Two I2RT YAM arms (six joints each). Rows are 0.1 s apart.
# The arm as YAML. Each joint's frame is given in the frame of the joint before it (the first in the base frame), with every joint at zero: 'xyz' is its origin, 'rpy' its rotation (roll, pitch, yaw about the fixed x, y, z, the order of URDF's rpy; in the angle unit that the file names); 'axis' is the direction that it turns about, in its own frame. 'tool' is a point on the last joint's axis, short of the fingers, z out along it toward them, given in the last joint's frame.
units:
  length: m
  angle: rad
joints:
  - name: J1
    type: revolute
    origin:
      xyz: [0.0, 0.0, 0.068]
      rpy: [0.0, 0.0, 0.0]
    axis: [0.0, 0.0, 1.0]
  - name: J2
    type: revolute
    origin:
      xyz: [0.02, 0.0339, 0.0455]
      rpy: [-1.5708, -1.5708, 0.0]
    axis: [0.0, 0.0, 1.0]
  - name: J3
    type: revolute
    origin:
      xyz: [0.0, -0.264, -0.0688]
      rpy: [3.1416, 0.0, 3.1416]
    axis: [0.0, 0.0, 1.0]
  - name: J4
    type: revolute
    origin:
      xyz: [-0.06, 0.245, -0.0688]
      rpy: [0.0, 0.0, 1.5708]
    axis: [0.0, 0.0, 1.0]
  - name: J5
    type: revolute
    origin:
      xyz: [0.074, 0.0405, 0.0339]
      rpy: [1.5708, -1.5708, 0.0]
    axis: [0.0, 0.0, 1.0]
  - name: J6
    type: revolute
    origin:
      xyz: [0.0, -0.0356, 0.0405]
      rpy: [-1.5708, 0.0, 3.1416]
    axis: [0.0, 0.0, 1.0]
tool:
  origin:
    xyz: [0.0, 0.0, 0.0]
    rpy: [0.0, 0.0, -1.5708]
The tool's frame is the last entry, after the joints.
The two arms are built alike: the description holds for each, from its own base.
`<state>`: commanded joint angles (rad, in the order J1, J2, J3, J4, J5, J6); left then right.
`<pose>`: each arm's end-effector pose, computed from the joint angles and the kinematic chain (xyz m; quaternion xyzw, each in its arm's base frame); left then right.
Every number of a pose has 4 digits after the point. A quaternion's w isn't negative.
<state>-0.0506 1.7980 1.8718 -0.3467 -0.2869 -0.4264 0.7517 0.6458 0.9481 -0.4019 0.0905 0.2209</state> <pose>0.4235 -0.0114 0.4195 -0.2322 0.7585 -0.0306 0.6081 0.1002 0.0892 0.3917 -0.1650 0.7227 0.2836 0.6083</pose>
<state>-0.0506 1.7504 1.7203 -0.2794 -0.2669 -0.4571 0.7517 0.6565 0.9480 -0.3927 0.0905 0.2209</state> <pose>0.4170 -0.0117 0.3929 -0.2384 0.7681 -0.0428 0.5927 0.1024 0.0913 0.3915 -0.1651 0.7232 0.2833 0.6078</pose>
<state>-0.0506 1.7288 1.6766 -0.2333 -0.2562 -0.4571 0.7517 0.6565 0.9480 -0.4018 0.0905 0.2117</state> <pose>0.4133 -0.0119 0.3908 -0.2352 0.7622 -0.0503 0.6010 0.1023 0.0913 0.3905 -0.1694 0.7253 0.2788 0.6062</pose>
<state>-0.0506 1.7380 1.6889 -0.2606 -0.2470 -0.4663 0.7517 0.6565 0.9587 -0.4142 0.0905 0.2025</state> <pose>0.4149 -0.0123 0.3886 -0.2365 0.7693 -0.0534 0.5911 0.1013 0.0903 0.3926 -0.1729 0.7251 0.2757 0.6069</pose>
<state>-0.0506 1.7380 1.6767 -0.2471 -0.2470 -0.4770 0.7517 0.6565 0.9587 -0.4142 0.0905 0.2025</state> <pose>0.4155 -0.0123 0.3858 -0.2406 0.7677 -0.0567 0.5913 0.1013 0.0903 0.3926 -0.1729 0.7251 0.2757 0.6069</pose>
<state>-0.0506 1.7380 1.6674 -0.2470 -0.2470 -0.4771 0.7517 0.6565 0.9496 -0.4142 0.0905 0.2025</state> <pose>0.4156 -0.0123 0.3825 -0.2407 0.7704 -0.0554 0.5878 0.1021 0.0910 0.3896 -0.1739 0.7279 0.2741 0.6039</pose>
